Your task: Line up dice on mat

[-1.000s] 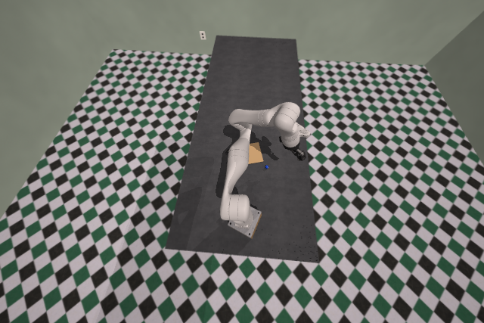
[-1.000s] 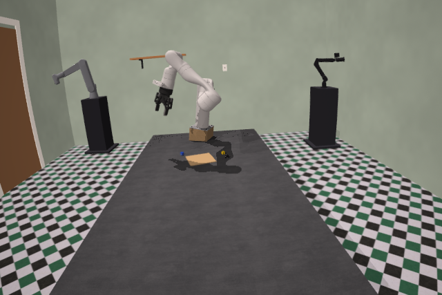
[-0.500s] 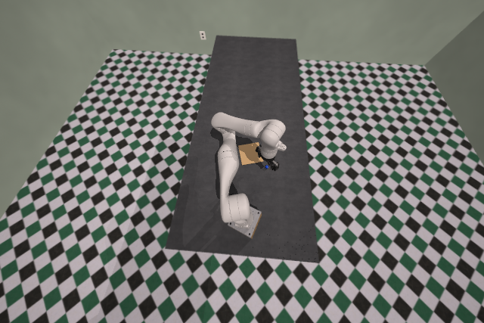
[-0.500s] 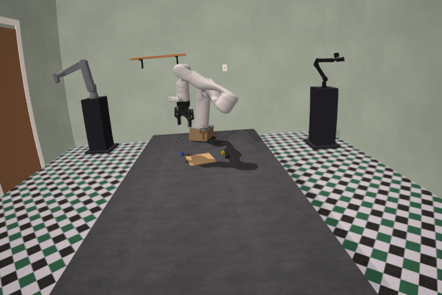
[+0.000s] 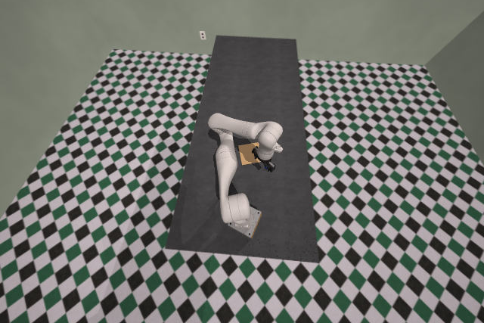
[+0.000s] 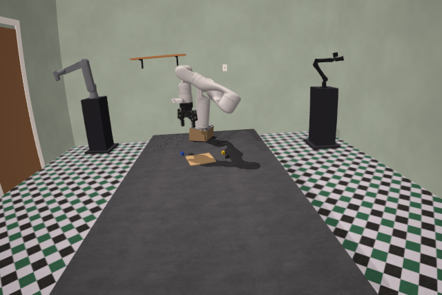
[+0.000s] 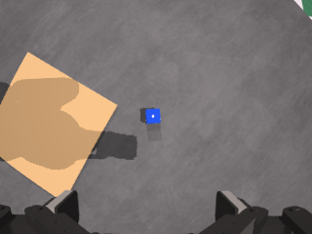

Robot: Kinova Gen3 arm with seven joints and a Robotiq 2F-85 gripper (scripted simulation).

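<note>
Now: the yellow die 20 cm to the left of my hand, 15 cm below it and 6 cm ahead of it. Round my hand: black die 21 cm to the left, 15 cm below, 12 cm ahead; blue die 15 cm below, 4 cm to the right, 4 cm ahead; tan mat 16 cm below, 12 cm ahead, 7 cm to the left.
</note>
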